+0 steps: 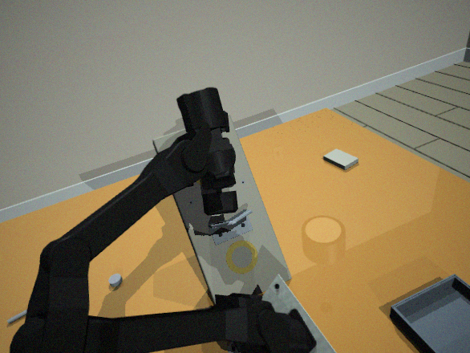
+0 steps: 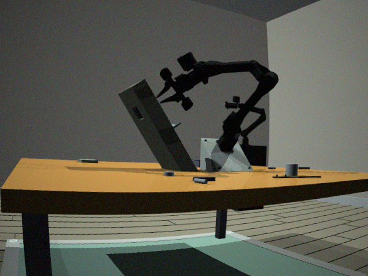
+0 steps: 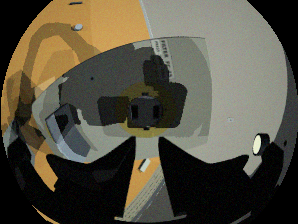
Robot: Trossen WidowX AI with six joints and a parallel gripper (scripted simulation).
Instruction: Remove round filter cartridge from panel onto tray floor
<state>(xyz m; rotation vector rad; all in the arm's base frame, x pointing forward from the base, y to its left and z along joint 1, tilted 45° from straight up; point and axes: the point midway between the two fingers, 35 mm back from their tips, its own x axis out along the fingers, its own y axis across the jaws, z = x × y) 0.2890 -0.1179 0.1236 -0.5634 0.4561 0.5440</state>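
Right now my gripper tip is 5 cm short of the round filter cartridge, 3 cm above it and 1 cm to the right of it. The rest, counted from my gripper tip: panel 11 cm below, 1 cm to the left; ledge 12 cm below, 5 cm behind, 1 cm to the left; grey disc 30 cm to the left, 26 cm below, 7 cm ahead.
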